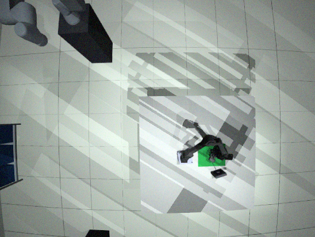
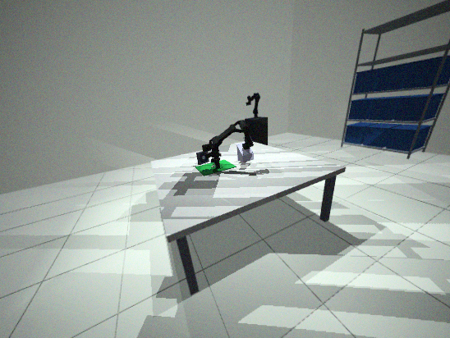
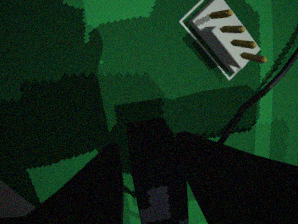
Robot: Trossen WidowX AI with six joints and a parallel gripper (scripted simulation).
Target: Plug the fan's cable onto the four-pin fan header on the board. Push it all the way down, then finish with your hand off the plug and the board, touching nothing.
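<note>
My gripper tip is now 50 mm to the left of the green board and 30 mm above it. Round my gripper tip: dark plug: 10 mm behind, 10 mm above; fan header: 60 mm to the right, 20 mm below, 10 mm ahead; black fan: 210 mm to the right, 50 mm ahead, 40 mm above.
</note>
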